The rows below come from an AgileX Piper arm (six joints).
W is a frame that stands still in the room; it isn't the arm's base.
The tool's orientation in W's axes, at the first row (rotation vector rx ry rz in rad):
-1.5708, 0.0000, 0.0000
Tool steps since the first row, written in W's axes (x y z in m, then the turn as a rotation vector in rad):
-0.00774, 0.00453, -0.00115, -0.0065, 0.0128, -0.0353
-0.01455, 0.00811, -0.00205, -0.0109, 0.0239, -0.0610
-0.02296, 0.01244, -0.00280, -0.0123, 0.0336, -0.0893
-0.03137, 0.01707, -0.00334, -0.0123, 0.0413, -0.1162
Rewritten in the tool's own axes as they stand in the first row. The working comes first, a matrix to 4 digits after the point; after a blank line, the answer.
The tool's axes in the first row as the columns of a matrix, in W's axes (used below as rounded here):
1.0000, 0.0000, 0.0000
0.0000, 0.0000, 1.0000
0.0000, -1.0000, 0.0000

-0.00774, 0.00115, 0.00453, -0.0065, 0.0353, 0.0128
-0.01455, 0.00205, 0.00811, -0.0109, 0.0610, 0.0239
-0.02296, 0.00280, 0.01244, -0.0123, 0.0893, 0.0336
-0.03137, 0.00334, 0.01707, -0.0123, 0.1162, 0.0413

